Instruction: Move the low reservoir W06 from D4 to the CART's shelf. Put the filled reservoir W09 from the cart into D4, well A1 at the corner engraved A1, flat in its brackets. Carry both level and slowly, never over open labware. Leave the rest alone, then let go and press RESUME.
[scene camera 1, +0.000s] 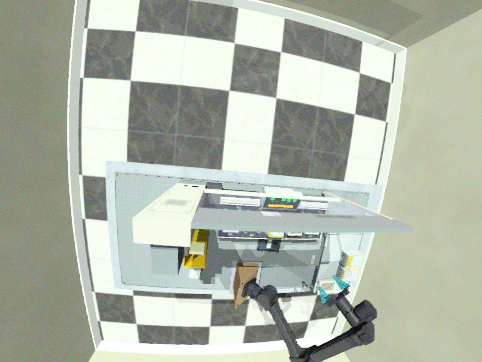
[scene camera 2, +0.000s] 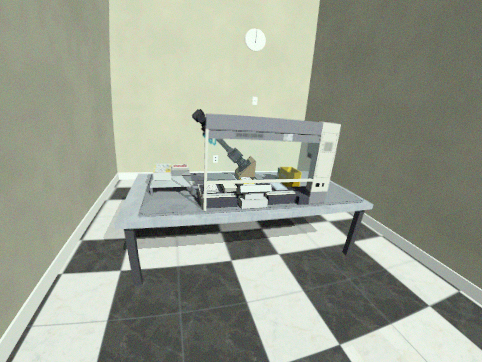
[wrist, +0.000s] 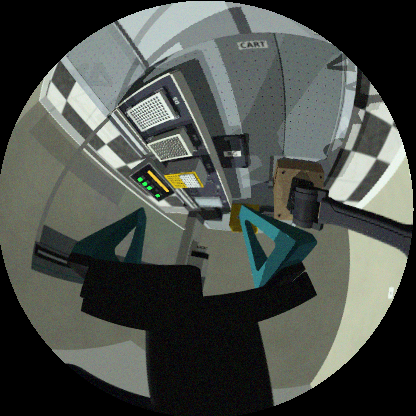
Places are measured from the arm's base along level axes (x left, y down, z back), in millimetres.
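Where they show: gripper, between the fingertips: (scene camera 1: 325, 280) (scene camera 2: 213, 144) (wrist: 192, 210); arm's base, origin of its link: (scene camera 1: 248, 286) (wrist: 299, 194).
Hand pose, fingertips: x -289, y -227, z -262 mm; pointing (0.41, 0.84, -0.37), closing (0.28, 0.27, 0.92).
Note:
Things, the pixels of their top centre, and the offset from my fingertips. "spot": a spot on its surface instead.
- white-framed plate, centre of its top: (scene camera 1: 327, 286) (scene camera 2: 180, 165) dy +231, dx -266, dz +223 mm
- cart's shelf, a spot on its surface: (scene camera 2: 171, 185) spot: dy +265, dx -281, dz -144 mm
- red top, a spot on its surface: (scene camera 2: 180, 165) spot: dy +239, dx -267, dz +258 mm
- white rack, centre of its top: (wrist: 148, 113) (scene camera 2: 210, 187) dy +252, dx -13, dz -193 mm
- grey-welled plate, centre of its top: (wrist: 167, 148) (scene camera 2: 229, 184) dy +235, dx +110, dz -176 mm
- yellow plate, centre of its top: (wrist: 182, 181) (scene camera 1: 278, 227) dy +201, dx +233, dz -159 mm
- pale tray, centre of its top: (wrist: 207, 202) (scene camera 2: 278, 185) dy +252, dx +479, dz -124 mm
- black box, centre of its top: (wrist: 231, 154) (scene camera 1: 269, 244) dy +308, dx +204, dz +1 mm
- yellow bin, centre of its top: (scene camera 1: 194, 254) (wrist: 243, 229) (scene camera 2: 290, 169) dy +187, dx +639, dz +72 mm
My gripper (scene camera 1: 326, 281) (scene camera 2: 208, 138) (wrist: 192, 210) is open and empty, high over the front right end of the table. In scene camera 1 its fingers overlap a white-framed plate (scene camera 1: 327, 286) at the front of the cart's shelf (scene camera 1: 336, 241) (scene camera 2: 171, 185). That plate shows a red top (scene camera 2: 180, 165) in scene camera 2; its label is not readable. On the deck, the wrist view shows a white rack (wrist: 151, 111) at D5, then a grey-welled plate (wrist: 170, 147), a yellow plate (wrist: 184, 180) and a pale tray (wrist: 209, 202). I cannot tell which is W06.
Two yellow-edged racks (scene camera 1: 351, 259) (scene camera 1: 349, 273) stand on the cart. The deck's enclosure (scene camera 1: 165, 212) (scene camera 2: 270, 122) rises over the deck. A display (scene camera 1: 281, 202) (wrist: 151, 183) shows green lights. A black box (scene camera 1: 269, 245) (wrist: 233, 151) and yellow bin (scene camera 1: 195, 257) (scene camera 2: 290, 176) stand on the table.

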